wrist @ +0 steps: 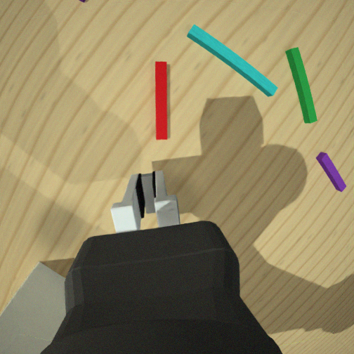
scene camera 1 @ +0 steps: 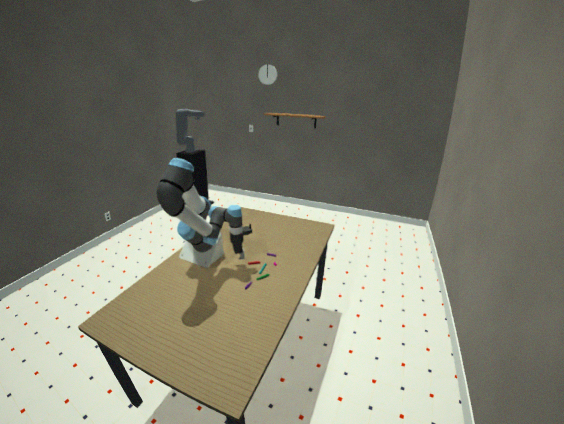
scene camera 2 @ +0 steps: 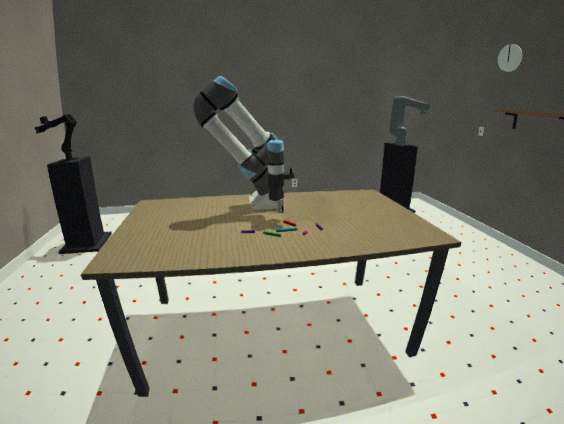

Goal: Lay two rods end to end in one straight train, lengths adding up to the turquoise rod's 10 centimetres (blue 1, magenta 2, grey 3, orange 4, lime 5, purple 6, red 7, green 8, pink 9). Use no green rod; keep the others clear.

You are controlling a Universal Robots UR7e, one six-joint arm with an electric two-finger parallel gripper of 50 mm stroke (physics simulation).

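Frame: origin at the arm's base, x right, y ahead, z up, level; metres.
Seen in the pictures: gripper, between the fingertips: [scene camera 1: 242, 258] [scene camera 2: 280, 212].
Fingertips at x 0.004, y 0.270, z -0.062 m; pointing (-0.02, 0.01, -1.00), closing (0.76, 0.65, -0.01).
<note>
Offsets run from my fingertips to a thing's top centre. Level surfaces: height alone.
My gripper [scene camera 1: 242, 255] [scene camera 2: 280, 208] [wrist: 148, 185] is shut on a short grey rod [wrist: 149, 198], held above the table near the robot's base. In the wrist view a red rod @[dz -0.032, dx -0.029, dy +0.063 m] [scene camera 1: 254, 262] [scene camera 2: 289, 223] [wrist: 161, 100] lies just ahead of the fingers. The turquoise rod @[dz -0.032, dx +0.006, dy +0.136 m] [scene camera 1: 263, 268] [scene camera 2: 286, 230] [wrist: 232, 60] lies slanted beyond it, with a green rod @[dz -0.032, dx +0.080, dy +0.166 m] [scene camera 1: 263, 277] [scene camera 2: 272, 234] [wrist: 302, 86] to its right. One purple rod @[dz -0.032, dx +0.180, dy +0.118 m] [scene camera 1: 248, 285] [scene camera 2: 248, 231] [wrist: 331, 171] lies at the right. A magenta rod @[dz -0.032, dx -0.064, dy +0.190 m] [scene camera 1: 275, 264] [scene camera 2: 305, 233] lies near the turquoise one. All these lie apart.
A second purple rod @[dz -0.032, dx -0.152, dy +0.135 m] [scene camera 1: 271, 255] [scene camera 2: 319, 226] [wrist: 82, 1] lies beyond the red and magenta rods, barely showing at the wrist view's top edge. The robot's pale base [scene camera 1: 201, 251] [wrist: 30, 300] stands on the wooden table @[dz -0.041 m] [scene camera 1: 200, 360] [scene camera 2: 165, 250]. Black pedestals [scene camera 2: 75, 200] [scene camera 2: 398, 172] stand behind the table.
</note>
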